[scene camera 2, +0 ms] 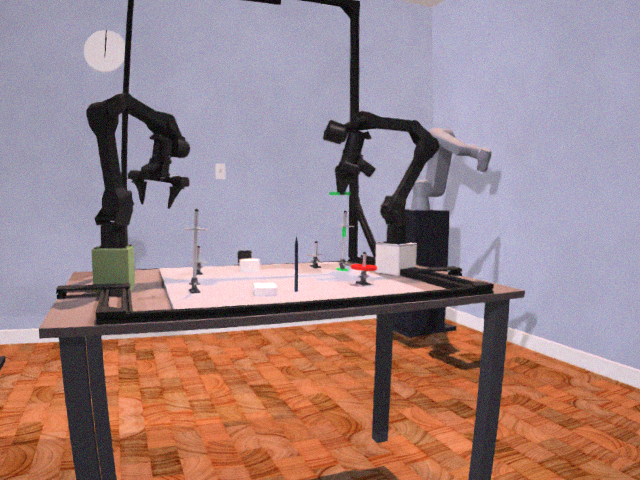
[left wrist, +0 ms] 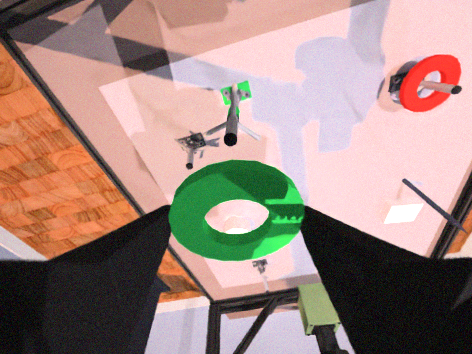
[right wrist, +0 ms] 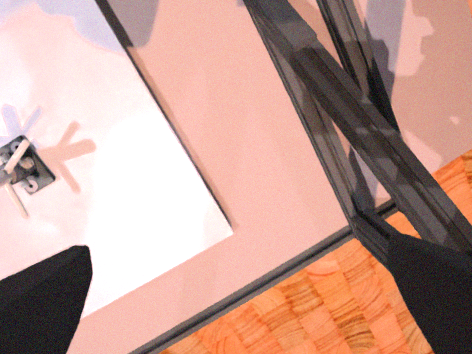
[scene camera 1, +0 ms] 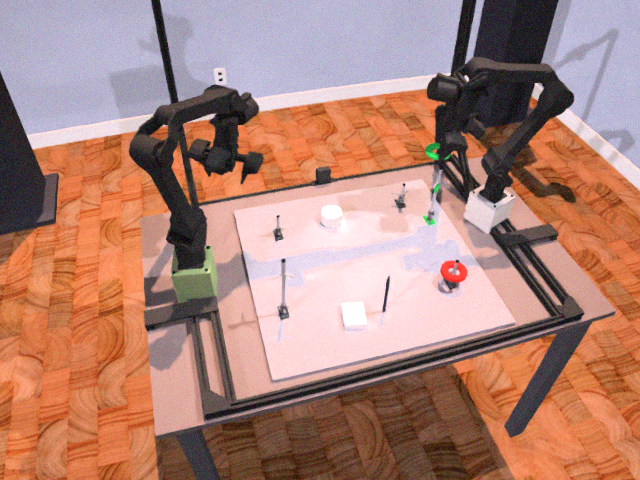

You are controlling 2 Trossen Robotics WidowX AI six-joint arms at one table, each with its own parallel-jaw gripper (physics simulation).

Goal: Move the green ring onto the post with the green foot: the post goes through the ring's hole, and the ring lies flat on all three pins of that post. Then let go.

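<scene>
The green ring is held level between the fingertips of my left gripper, which is shut on it. The post with the green foot stands upright below, its top under the ring's height with a gap between. In the left wrist view, the post's top shows beyond the ring's far edge, outside the hole. It carries a green band and side pins; not all three pins can be made out. My right gripper is open and empty, high at the picture's left.
A red ring sits around a short post at the right. A shorter post stands left of the green-footed one. A tall post, white cylinder, white block and dark upright stick stand farther left.
</scene>
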